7 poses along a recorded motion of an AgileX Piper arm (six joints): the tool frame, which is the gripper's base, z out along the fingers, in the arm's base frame.
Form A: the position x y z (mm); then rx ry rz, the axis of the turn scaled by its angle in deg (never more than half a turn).
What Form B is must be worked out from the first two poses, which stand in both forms.
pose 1, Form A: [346.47 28.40 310.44 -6.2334 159.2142 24.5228]
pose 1, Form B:
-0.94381 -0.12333 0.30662 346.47
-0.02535 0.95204 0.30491 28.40
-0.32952 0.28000 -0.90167 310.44
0 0 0 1

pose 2, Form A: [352.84 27.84 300.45 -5.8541 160.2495 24.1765]
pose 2, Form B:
-0.94942 -0.11528 0.29209 352.84
-0.02398 0.95407 0.29861 27.84
-0.31310 0.27651 -0.90858 300.45
0 0 0 1

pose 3, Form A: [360.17 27.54 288.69 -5.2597 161.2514 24.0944]
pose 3, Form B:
-0.95491 -0.10525 0.27761 360.17
-0.01950 0.95527 0.29509 27.54
-0.29625 0.27637 -0.91425 288.69
0 0 0 1

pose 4, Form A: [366.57 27.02 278.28 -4.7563 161.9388 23.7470]
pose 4, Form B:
-0.95835 -0.09692 0.26866 366.57
-0.01570 0.95712 0.28926 27.02
-0.28518 0.27300 -0.91877 278.28
0 0 0 1

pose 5, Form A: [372.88 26.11 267.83 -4.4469 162.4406 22.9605]
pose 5, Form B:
-0.96038 -0.09091 0.26347 372.88
-0.01432 0.96016 0.27908 26.11
-0.27834 0.26425 -0.92342 267.83
0 0 0 1

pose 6, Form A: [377.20 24.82 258.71 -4.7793 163.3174 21.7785]
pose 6, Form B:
-0.96351 -0.09103 0.25171 377.20
-0.02189 0.96404 0.26485 24.82
-0.26677 0.24967 -0.93086 258.71
0 0 0 1

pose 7, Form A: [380.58 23.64 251.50 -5.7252 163.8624 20.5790]
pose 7, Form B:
-0.96468 -0.09929 0.24400 380.58
-0.03587 0.96713 0.25173 23.64
-0.26097 0.23409 -0.93653 251.50
0 0 0 1

